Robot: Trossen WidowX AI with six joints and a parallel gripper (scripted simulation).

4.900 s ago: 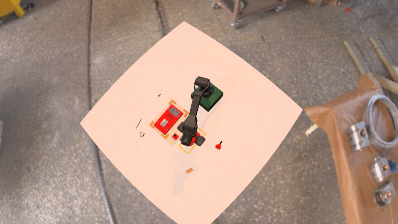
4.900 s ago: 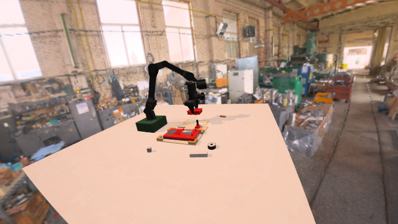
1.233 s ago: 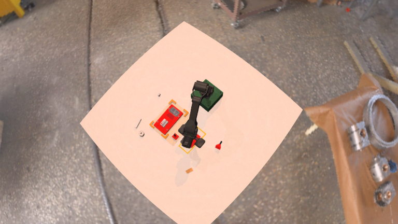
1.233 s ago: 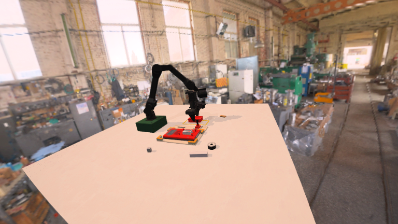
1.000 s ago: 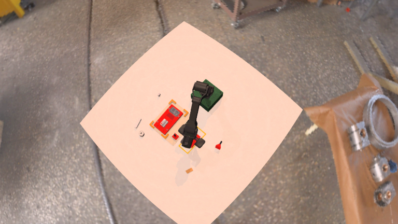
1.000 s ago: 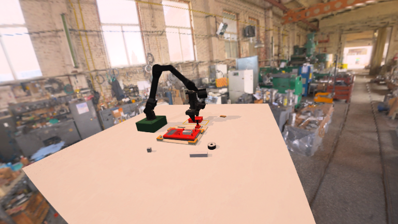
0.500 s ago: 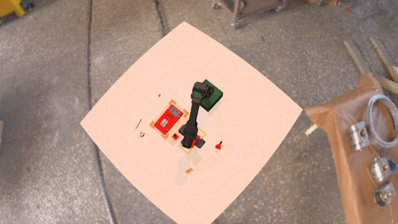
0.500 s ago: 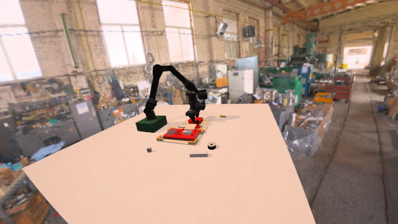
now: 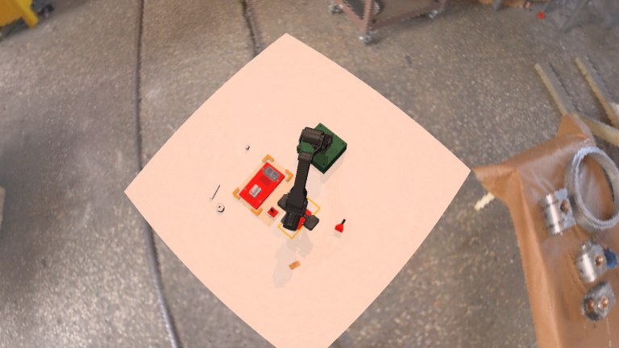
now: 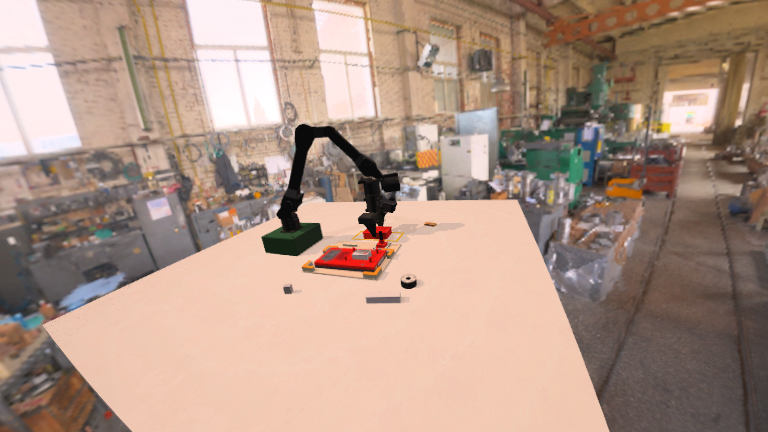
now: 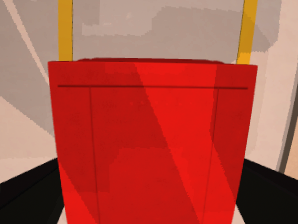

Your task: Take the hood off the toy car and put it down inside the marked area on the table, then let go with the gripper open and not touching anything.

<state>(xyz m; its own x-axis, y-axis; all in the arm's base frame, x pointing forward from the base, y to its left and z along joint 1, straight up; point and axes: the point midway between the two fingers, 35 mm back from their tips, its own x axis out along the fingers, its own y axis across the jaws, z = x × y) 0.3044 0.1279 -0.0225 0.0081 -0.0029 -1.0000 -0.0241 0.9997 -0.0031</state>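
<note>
My gripper tip is now 10 mm below the red hood. Round my gripper tip: grey bar (170 mm ahead, 380 mm to the right); black ring (210 mm ahead, 300 mm to the right).
</note>
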